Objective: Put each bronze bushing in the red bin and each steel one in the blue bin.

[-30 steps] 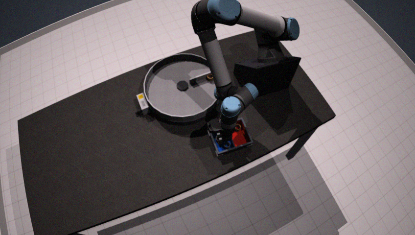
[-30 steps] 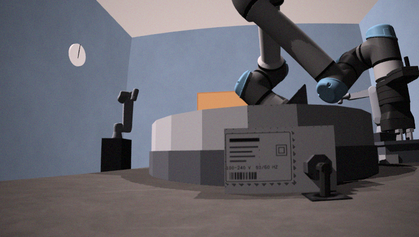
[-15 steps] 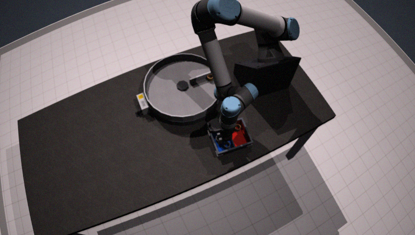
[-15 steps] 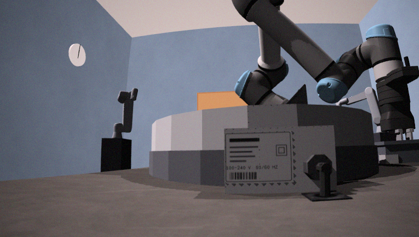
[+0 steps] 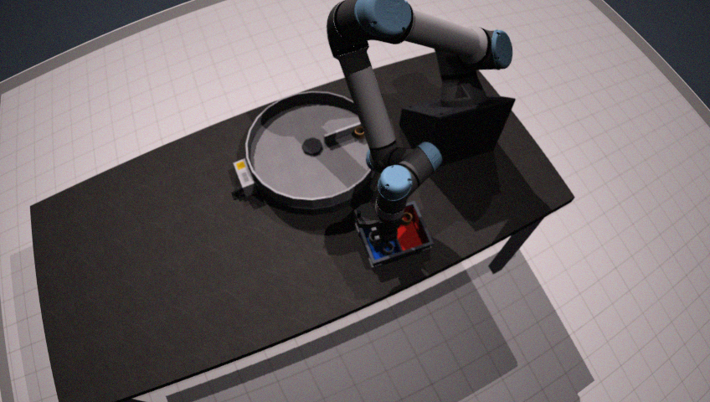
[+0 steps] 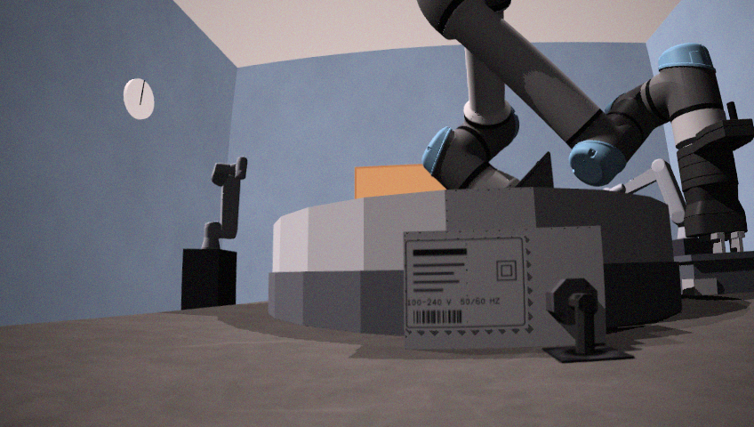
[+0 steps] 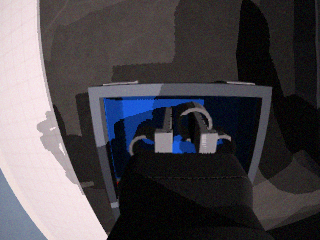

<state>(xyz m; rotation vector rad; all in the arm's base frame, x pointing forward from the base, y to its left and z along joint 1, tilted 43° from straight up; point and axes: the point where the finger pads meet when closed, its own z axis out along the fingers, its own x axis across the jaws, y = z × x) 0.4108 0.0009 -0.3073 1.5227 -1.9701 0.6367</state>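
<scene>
Right now the red bin is 50 mm behind my hand and 10 mm to the left of it. Also, from my hand: grey turntable 20 mm ahead, 360 mm to the right, 20 mm above.
</scene>
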